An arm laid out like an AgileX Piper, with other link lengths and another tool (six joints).
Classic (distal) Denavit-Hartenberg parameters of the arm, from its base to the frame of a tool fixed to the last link. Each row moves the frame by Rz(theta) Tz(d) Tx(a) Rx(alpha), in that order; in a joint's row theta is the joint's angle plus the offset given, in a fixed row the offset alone. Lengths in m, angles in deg.
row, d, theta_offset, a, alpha
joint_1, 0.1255, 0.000, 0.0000, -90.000
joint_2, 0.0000, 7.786, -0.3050, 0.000
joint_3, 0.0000, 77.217, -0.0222, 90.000
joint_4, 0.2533, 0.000, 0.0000, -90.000
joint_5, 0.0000, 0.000, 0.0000, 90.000
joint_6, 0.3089, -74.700, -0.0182, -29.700
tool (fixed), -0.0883, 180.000, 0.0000, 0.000
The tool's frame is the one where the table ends.
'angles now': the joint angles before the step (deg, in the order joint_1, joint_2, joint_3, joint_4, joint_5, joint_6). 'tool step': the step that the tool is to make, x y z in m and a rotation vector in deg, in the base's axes. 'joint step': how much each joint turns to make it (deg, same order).
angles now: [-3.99 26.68 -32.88 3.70 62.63 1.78]
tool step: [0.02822 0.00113 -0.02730 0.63 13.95 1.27]
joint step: [0.50 16.86 -4.61 0.13 1.75 -0.76]
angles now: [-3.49 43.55 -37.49 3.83 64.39 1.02]
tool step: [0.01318 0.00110 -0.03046 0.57 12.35 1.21]
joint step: [0.03 12.93 -3.54 0.13 3.04 -1.04]
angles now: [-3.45 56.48 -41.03 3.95 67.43 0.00]
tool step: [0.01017 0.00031 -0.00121 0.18 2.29 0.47]
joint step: [0.01 4.05 -2.63 0.11 0.91 -0.43]
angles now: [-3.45 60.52 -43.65 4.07 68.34 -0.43]
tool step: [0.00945 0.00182 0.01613 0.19 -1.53 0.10]
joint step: [0.46 0.48 -3.36 0.18 1.34 0.43]
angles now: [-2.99 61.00 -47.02 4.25 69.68 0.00]
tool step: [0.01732 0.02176 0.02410 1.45 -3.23 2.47]
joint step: [4.76 1.08 -4.69 0.98 0.22 2.25]
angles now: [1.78 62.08 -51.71 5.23 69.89 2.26]
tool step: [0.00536 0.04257 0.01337 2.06 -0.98 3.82]
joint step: [10.26 1.48 -3.23 0.12 -0.05 6.70]
